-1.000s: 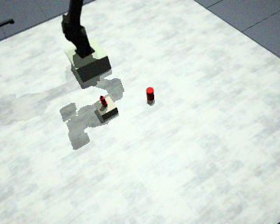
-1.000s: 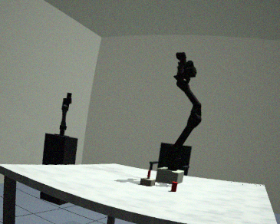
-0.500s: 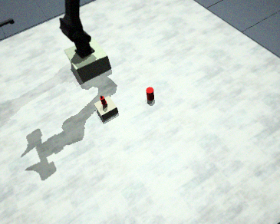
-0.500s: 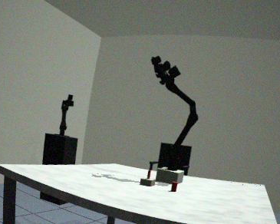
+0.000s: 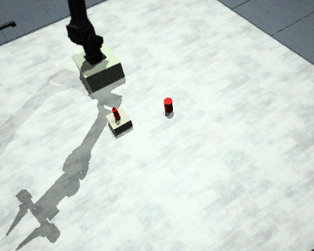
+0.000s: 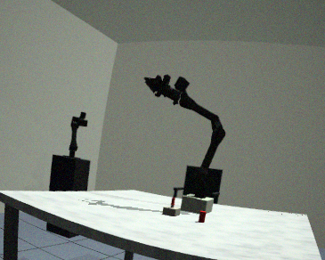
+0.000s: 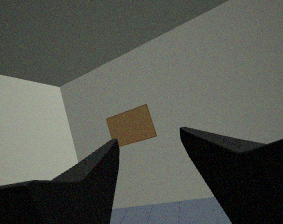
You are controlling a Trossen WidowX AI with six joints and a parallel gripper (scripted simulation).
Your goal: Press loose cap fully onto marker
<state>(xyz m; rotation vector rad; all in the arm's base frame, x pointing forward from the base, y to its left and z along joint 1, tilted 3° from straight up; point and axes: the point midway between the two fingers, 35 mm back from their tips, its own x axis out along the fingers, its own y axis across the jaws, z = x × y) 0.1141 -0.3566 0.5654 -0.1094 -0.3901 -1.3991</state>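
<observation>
The red cap lies 20 cm ahead of my gripper tip, 44 cm to the left of it and 65 cm below it. The rest, counted from my gripper tip: holder block (13 cm ahead, 28 cm to the left, 66 cm below); then red marker (13 cm ahead, 28 cm to the left, 60 cm below).
</observation>
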